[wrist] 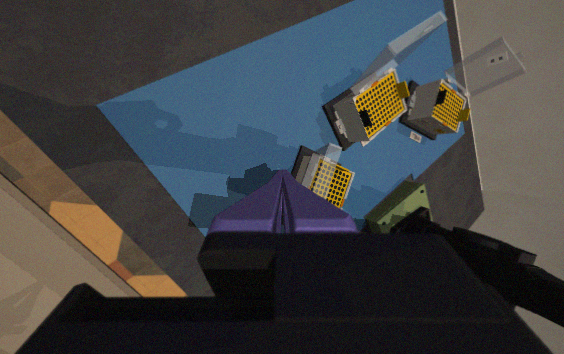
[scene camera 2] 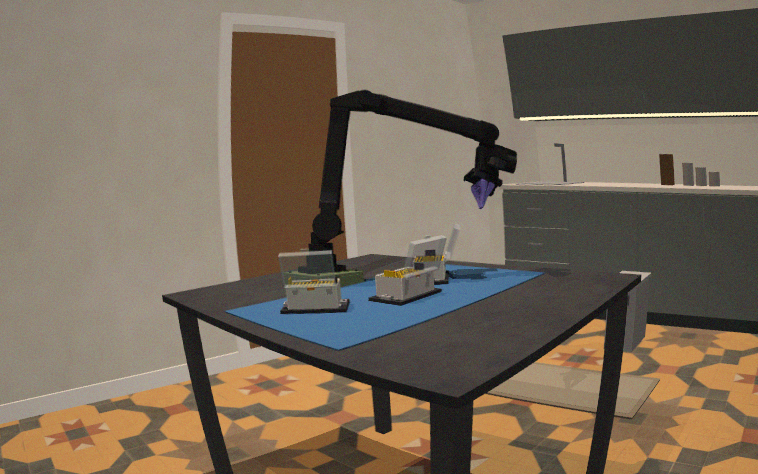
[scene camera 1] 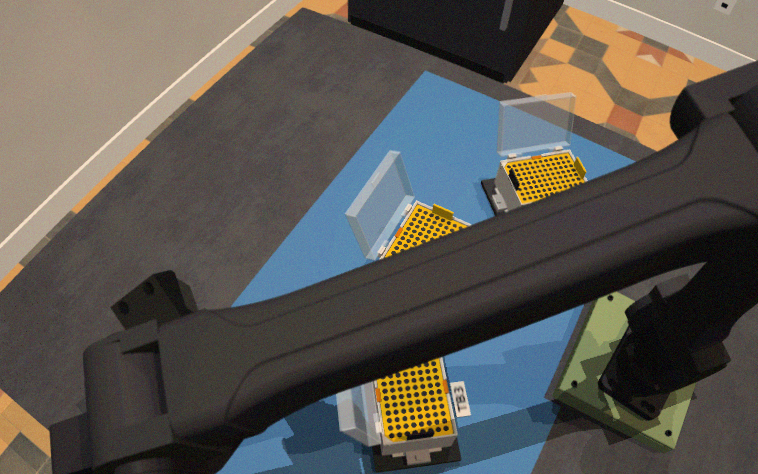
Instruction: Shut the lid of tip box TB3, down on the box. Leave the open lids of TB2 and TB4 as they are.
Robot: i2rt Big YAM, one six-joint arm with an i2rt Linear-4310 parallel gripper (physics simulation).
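Seen in the pictures: gripper, between the fingertips: [wrist: 282, 177] [scene camera 2: 481, 208]; arm's base, origin of its link: [wrist: 409, 229] [scene camera 1: 642, 367].
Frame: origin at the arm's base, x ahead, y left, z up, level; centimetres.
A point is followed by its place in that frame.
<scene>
Tip box TB3 [scene camera 1: 416, 399] {x 21.7, y 21.5, z 2.3 cm} [scene camera 2: 439, 272] [wrist: 332, 181] {x 24.5, y 18.7, z 2.3 cm} stands on the mat with its yellow rack exposed. Its clear lid [scene camera 1: 354, 416] {x 24.5, y 29.6, z 11.3 cm} [scene camera 2: 453, 240] {x 31.9, y 21.6, z 8.1 cm} [wrist: 332, 151] {x 32.2, y 23.2, z 11.0 cm} stands open, tilted back from the hinge side. TB2 [scene camera 1: 424, 229] {x 34.5, y 1.0, z 2.4 cm} [scene camera 2: 402, 286] [wrist: 381, 106] {x 32.7, y 3.0, z 2.4 cm} has its clear lid [scene camera 1: 380, 204] {x 40.1, y 3.8, z 6.5 cm} [wrist: 417, 36] {x 40.5, y 5.3, z 11.2 cm} open. TB4 [scene camera 1: 545, 176] {x 25.4, y -18.4, z 2.4 cm} [scene camera 2: 313, 296] [wrist: 450, 107] {x 24.9, y -19.3, z 2.4 cm} has its lid [scene camera 1: 536, 122] {x 30.6, y -23.2, z 6.8 cm} [scene camera 2: 305, 261] {x 31.7, y -23.6, z 9.3 cm} [wrist: 492, 65] {x 31.0, y -23.4, z 8.1 cm} open. My purple-fingered gripper [scene camera 2: 480, 207] {x 33.8, y 31.6, z 15.8 cm} [wrist: 282, 177] {x 33.8, y 31.6, z 15.8 cm} is shut and empty, high above the table beyond TB3; it does not show in scene camera 1.
The boxes stand on a blue mat [scene camera 1: 357, 167] {x 51.6, y -6.0, z -3.3 cm} [scene camera 2: 346, 335] {x 49.8, y -26.5, z -3.3 cm} [wrist: 200, 80] {x 47.4, y 31.0, z -3.3 cm} on a dark table [scene camera 1: 234, 139] {x 72.1, y 1.5, z -3.6 cm} [scene camera 2: 463, 346] {x 72.4, y -17.0, z -3.6 cm}. My arm [scene camera 1: 447, 262] {x 19.1, y 29.4, z 45.9 cm} [scene camera 2: 430, 115] {x 20.3, y 27.6, z 43.3 cm} crosses above the boxes and hides parts of TB3 and TB2 in scene camera 1. A green base plate [scene camera 1: 609, 329] {x 6.3, y -2.1, z 0.4 cm} [wrist: 395, 205] {x 8.9, y 2.4, z -0.2 cm} carries the arm.
</scene>
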